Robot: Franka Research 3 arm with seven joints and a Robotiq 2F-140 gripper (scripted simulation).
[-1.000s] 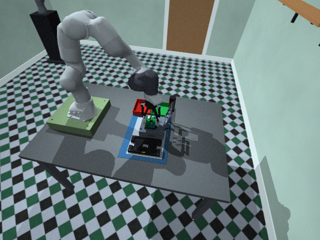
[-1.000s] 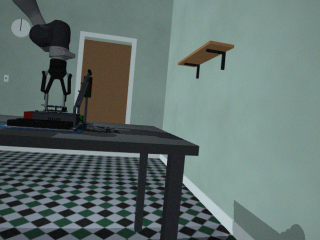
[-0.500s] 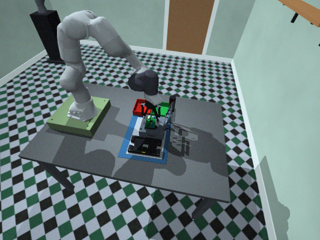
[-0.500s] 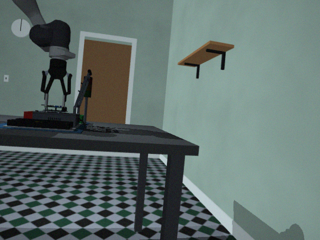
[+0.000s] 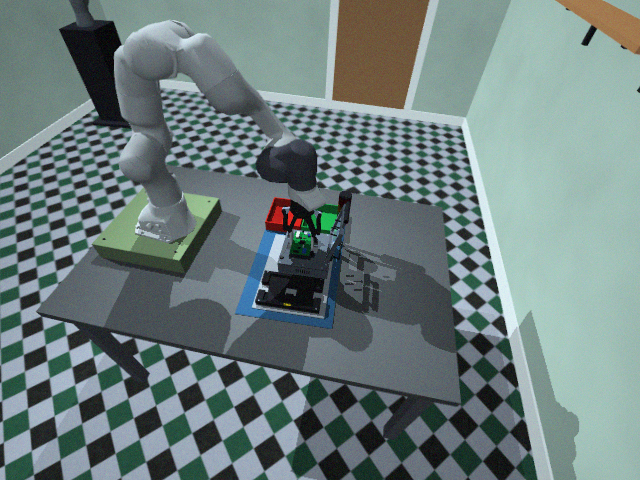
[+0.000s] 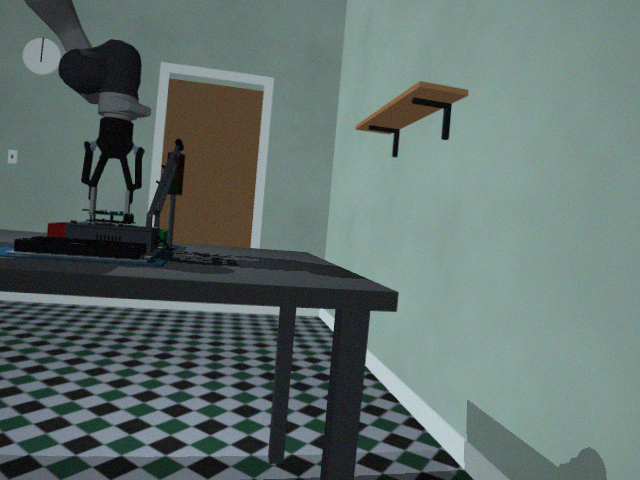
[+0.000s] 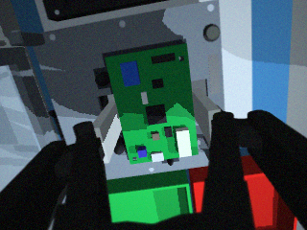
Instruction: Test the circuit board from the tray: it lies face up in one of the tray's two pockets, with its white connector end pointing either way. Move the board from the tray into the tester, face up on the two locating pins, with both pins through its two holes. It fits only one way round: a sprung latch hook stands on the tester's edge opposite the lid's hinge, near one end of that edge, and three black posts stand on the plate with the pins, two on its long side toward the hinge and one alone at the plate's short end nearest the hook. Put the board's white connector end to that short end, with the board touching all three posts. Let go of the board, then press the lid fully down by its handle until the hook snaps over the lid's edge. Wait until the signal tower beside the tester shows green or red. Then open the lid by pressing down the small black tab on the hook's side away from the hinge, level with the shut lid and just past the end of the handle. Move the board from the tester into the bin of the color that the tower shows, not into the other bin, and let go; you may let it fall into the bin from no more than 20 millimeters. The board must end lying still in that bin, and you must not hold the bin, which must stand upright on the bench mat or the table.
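Right now my hand is 20 mm above the green circuit board. The rest, counted from my hand: tester lid: 130 mm ahead, 80 mm above; tester plate: 10 mm ahead, 10 mm to the left, 40 mm below; black latch hook: 60 mm behind, 60 mm to the left, 20 mm below.
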